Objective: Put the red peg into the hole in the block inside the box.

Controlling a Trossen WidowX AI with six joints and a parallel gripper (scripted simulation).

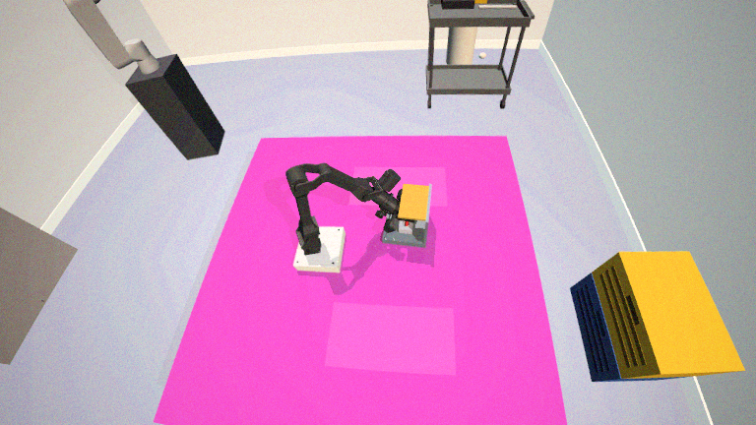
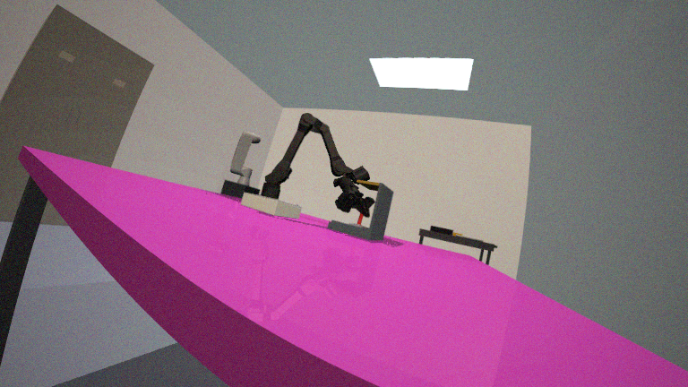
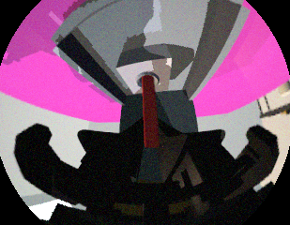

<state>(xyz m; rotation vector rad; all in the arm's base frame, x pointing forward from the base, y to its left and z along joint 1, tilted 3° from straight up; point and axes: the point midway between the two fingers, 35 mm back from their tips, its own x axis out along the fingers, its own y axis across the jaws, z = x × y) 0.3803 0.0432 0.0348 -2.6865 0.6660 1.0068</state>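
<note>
The red peg lies 30 mm behind my gripper tip, 10 mm to the left of it and 10 mm below it. Also, from my gripper tip: orange roof: 120 mm above, 10 mm to the left; back wall: 50 mm ahead, 30 mm above.
</note>
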